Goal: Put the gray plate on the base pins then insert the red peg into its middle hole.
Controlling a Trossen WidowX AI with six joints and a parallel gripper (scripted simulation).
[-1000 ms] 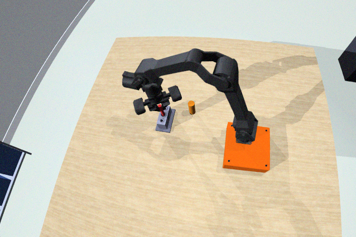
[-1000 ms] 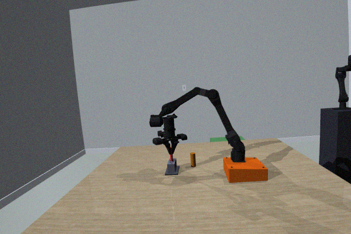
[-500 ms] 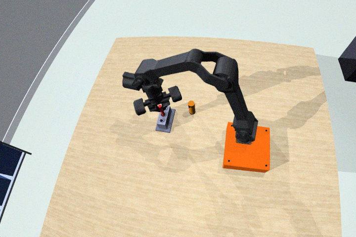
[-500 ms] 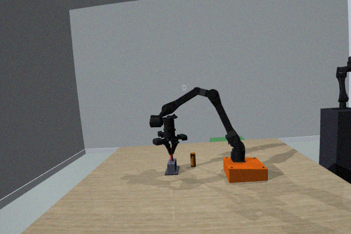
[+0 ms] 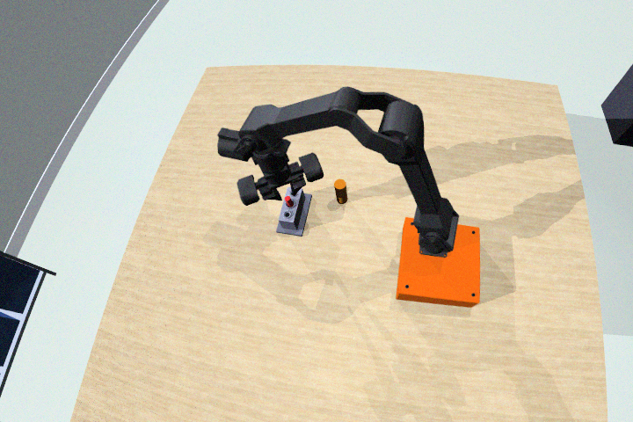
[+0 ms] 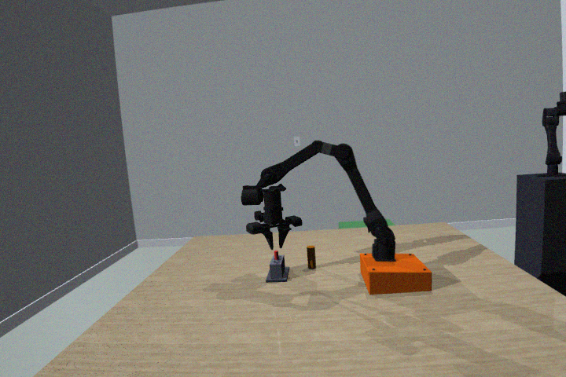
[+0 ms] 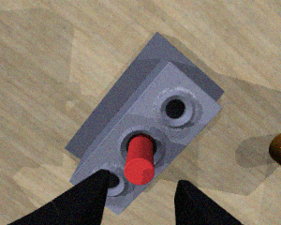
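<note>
My gripper tip is 50 mm above the red peg. The rest, counted from my gripper tip: orange cylinder (120 mm behind, 60 mm to the right, 60 mm below); gray plate (50 mm below); gray base (90 mm below).
</note>
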